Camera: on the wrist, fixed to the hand. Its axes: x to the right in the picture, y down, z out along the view.
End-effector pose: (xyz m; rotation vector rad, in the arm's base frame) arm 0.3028 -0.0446 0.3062 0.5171 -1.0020 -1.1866
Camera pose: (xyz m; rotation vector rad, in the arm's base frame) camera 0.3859 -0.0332 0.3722 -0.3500 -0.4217 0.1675
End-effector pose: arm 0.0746 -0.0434 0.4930 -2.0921 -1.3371 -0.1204
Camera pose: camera 0.1751 -0.0777 0.4826 -2.6053 0.8055 -0.2154
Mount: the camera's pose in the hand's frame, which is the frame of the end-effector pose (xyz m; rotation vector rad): 0.0170 0.0988 -0.0366 -0.4341 0.4839 1.5566
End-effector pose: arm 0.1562 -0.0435 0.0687 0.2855 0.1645 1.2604
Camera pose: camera 0.0610 0.0045 0.0642 -0.3985 0.0492 2.8454
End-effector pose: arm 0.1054 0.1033 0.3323 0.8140 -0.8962 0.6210
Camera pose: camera 0.0545 0.1902 0.3676 -0.6009 -1.0331 1.7752
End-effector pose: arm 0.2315 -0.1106 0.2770 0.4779 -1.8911 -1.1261
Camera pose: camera 0.2619 -0.0899 0.3772 -0.8185 -0.9818 -0.2326
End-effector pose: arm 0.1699 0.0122 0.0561 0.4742 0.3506 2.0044
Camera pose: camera 0.0688 -0.0191 0.0702 0.1203 0.2492 -2.6605
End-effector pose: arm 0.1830 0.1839 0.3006 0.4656 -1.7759 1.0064
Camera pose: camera 0.1277 0.2728 0.2801 -1.5421 -1.6251 1.4276
